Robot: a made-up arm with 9 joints.
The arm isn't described. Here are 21 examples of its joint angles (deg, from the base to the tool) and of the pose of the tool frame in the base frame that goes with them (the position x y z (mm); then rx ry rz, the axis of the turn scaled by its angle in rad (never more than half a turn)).
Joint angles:
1: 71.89 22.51 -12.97 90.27 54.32 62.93 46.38 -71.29 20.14
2: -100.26 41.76 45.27 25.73 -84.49 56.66 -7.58 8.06 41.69
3: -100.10 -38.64 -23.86 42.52 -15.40 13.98 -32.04 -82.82 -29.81
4: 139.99 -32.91 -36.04 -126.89 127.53 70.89 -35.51 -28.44 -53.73
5: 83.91 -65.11 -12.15 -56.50 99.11 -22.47 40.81 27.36 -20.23
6: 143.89 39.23 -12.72 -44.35 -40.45 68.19 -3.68 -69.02 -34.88
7: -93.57 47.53 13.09 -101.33 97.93 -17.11 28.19 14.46 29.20
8: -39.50 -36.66 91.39 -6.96 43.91 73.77 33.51 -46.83 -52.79
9: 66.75 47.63 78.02 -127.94 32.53 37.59 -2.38 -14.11 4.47
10: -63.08 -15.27 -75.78 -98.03 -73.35 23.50 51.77 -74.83 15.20
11: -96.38 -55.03 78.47 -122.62 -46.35 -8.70 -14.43 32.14 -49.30
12: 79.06 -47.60 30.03 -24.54 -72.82 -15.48 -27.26 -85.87 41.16
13: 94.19 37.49 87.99 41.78 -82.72 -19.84 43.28 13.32 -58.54
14: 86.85 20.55 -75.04 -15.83 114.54 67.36 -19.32 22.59 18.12
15: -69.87 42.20 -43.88 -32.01 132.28 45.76 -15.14 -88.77 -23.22
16: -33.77 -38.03 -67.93 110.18 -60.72 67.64 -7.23 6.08 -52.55
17: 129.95 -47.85 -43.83 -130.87 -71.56 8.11 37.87 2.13 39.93
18: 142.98 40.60 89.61 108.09 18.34 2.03 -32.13 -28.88 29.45
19: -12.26 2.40 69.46 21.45 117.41 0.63 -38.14 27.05 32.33
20: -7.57 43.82 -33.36 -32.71 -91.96 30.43 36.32 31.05 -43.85
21: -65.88 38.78 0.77 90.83 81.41 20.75 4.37 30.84 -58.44
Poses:
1: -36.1 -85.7 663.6 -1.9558 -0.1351 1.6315
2: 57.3 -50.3 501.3 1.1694 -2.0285 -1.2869
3: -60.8 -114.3 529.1 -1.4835 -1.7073 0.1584
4: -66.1 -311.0 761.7 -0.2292 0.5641 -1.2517
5: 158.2 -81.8 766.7 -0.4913 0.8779 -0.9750
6: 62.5 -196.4 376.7 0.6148 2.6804 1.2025
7: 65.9 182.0 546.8 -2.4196 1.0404 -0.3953
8: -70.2 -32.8 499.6 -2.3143 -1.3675 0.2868
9: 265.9 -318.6 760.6 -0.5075 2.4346 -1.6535
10: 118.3 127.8 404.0 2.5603 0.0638 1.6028
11: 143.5 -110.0 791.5 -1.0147 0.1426 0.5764
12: 63.0 -25.3 770.7 -1.8107 -1.0166 1.7997
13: 82.8 -109.5 513.0 2.4867 0.9757 0.5885
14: 72.0 -289.8 530.1 0.9096 0.3558 -0.3839
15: -59.2 137.6 512.9 -0.1763 -0.9251 -1.6302
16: 188.7 -127.6 416.0 0.1307 -2.8430 -0.3778
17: -29.2 -359.0 536.5 0.4563 -1.1445 -0.1545
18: -52.1 38.1 556.5 2.3933 -0.1810 -0.4751
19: -107.0 -73.3 578.4 -2.4118 -1.5588 0.8665
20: 48.9 -59.8 499.8 2.6369 0.9248 -1.3049
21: 230.9 -45.2 740.1 -0.8201 0.4651 -1.4944
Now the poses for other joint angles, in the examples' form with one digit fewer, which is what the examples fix.
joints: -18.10 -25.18 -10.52 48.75 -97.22 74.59 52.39 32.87 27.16
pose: 153 -167 550 0.478 -2.552 -0.648
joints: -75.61 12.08 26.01 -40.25 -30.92 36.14 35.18 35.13 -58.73
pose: -36 -66 544 -1.846 -2.370 0.695
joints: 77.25 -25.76 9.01 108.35 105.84 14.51 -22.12 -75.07 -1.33
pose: -166 -215 540 1.693 -0.065 -0.667
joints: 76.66 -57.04 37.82 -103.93 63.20 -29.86 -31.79 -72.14 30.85
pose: 154 -226 763 -0.065 2.393 -0.161
